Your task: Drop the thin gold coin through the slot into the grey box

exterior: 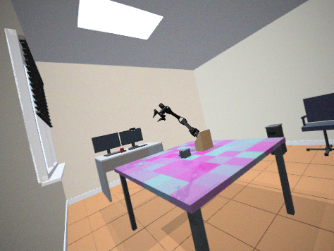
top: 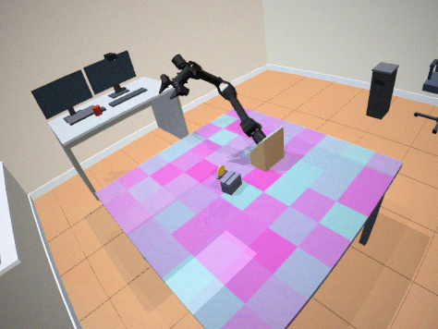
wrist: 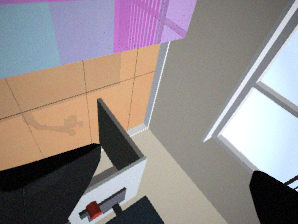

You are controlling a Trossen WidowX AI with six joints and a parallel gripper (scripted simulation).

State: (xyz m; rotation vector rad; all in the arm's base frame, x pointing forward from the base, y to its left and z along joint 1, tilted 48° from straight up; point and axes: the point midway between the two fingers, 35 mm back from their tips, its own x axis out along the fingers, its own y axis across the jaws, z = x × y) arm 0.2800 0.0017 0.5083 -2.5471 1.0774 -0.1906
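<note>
My gripper tip is 70 mm past the gold coin, 280 mm to the right of it and 430 mm above it.
</note>
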